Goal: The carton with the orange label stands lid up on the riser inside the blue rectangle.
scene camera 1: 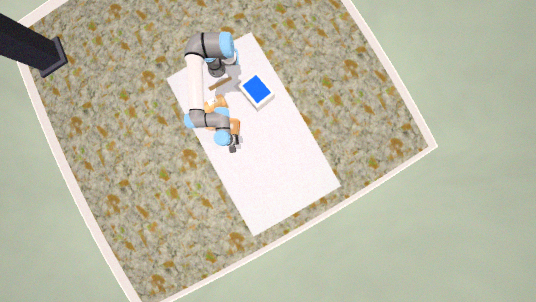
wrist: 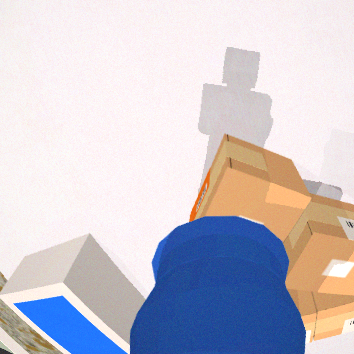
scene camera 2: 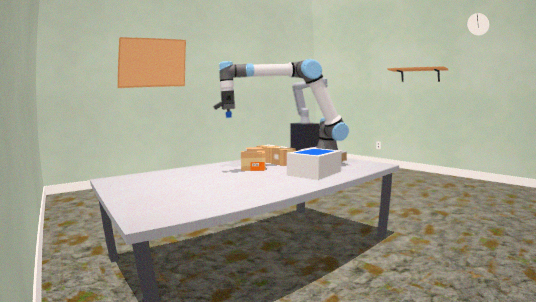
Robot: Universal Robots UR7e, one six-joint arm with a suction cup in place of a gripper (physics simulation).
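Where they show: hand at its tool point: (wrist: 219, 273) (scene camera 2: 228, 117); arm's base at its link origin: (scene camera 1: 216, 69).
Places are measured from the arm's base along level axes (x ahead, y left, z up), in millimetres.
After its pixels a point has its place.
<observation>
The carton with the orange label (scene camera 1: 235, 125) {x 535, y -81, z 34 mm} (scene camera 2: 247, 161) {x 580, y -93, z -13 mm} (wrist: 250, 192) {x 575, y -132, z 34 mm} stands on the table beside other cartons. Its orange label (scene camera 2: 257, 166) {x 533, y -61, z -43 mm} (wrist: 200, 197) {x 543, y -66, z -31 mm} is on a side face that faces scene camera 2. The riser (scene camera 1: 265, 103) {x 475, y 236, z -8 mm} (scene camera 2: 304, 166) {x 470, y 257, z -7 mm} (wrist: 102, 287) {x 420, y 131, z -2 mm} is a pale block on the table, apart from the carton. The blue rectangle (scene camera 1: 256, 89) {x 353, y 216, z 53 mm} (scene camera 2: 316, 151) {x 337, y 216, z 53 mm} (wrist: 62, 322) {x 386, y 217, z 53 mm} on its top is bare. My suction gripper (scene camera 2: 228, 114) (wrist: 222, 250) is open and holds nothing. It hangs high above the table and hides part of the carton in the wrist view.
Other brown cartons (scene camera 1: 216, 103) {x 290, y -137, z 34 mm} (scene camera 2: 278, 156) {x 330, y -116, z -13 mm} (wrist: 327, 260) stand close beside the labelled one, toward the arm's base. A narrow brown object (scene camera 1: 220, 83) {x 108, y -31, z -36 mm} lies between them and the base. A grey arm on a black pedestal (scene camera 2: 304, 136) stands behind the table (scene camera 1: 280, 175) {x 1098, y 55, z -67 mm} (scene camera 2: 200, 192) {x 1019, y 176, z -67 mm}.
</observation>
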